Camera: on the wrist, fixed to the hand. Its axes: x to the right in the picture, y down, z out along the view.
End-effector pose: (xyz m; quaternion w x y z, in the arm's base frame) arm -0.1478 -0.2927 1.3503 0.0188 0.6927 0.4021 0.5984
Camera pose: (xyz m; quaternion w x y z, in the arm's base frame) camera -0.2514 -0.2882 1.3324 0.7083 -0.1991 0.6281 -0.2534
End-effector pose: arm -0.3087 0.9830 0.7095 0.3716 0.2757 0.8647 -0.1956
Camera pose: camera -0.3891 0.9719 0.7764 0.0960 -0.8932 0.1205 -0.4225
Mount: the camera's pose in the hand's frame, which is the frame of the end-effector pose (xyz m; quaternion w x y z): -0.0079 -0.0675 -0.0803 0.0237 0.0166 0.3294 0.9437
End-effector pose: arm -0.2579 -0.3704 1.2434 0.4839 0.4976 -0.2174 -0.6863
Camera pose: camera -0.2161 -0.3192 1.1615 0.7225 0.0407 -0.3267 0.6079
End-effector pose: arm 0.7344 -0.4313 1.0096 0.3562 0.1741 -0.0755 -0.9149
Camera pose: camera 0.7275 -0.3775 0.9195 0.8939 0.2402 -0.0639 0.3731
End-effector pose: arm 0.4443 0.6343 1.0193 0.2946 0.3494 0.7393 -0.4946
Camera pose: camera 0.3871 0.6898 1.0880 0.2244 0.8738 -0.2234 0.3691
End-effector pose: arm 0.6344 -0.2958 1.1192 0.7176 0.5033 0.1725 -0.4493
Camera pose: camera 0.5913 -0.2277 1.0516 0.3759 0.3347 -0.2420 0.8296
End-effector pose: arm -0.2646 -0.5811 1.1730 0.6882 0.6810 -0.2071 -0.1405
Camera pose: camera -0.2273 -0.5090 1.1061 0.2058 -0.1216 -0.4232 0.8739
